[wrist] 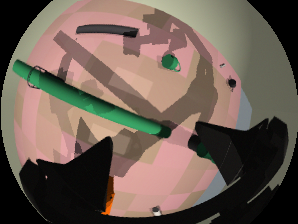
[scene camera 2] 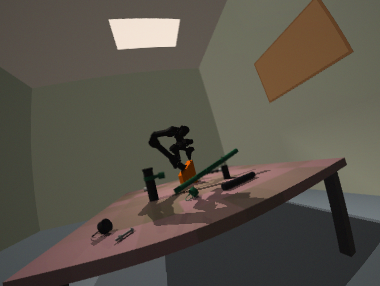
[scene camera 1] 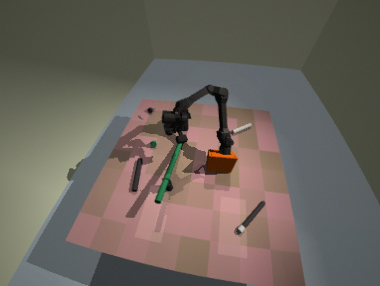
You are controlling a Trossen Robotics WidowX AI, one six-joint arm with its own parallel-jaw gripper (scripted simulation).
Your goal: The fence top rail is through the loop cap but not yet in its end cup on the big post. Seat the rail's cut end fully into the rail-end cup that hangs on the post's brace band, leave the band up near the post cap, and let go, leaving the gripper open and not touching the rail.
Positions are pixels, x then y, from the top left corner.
Scene:
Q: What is the gripper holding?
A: Nothing.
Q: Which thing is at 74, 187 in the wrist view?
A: The gripper.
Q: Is the gripper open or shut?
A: Open.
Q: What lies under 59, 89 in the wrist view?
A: A green top rail.

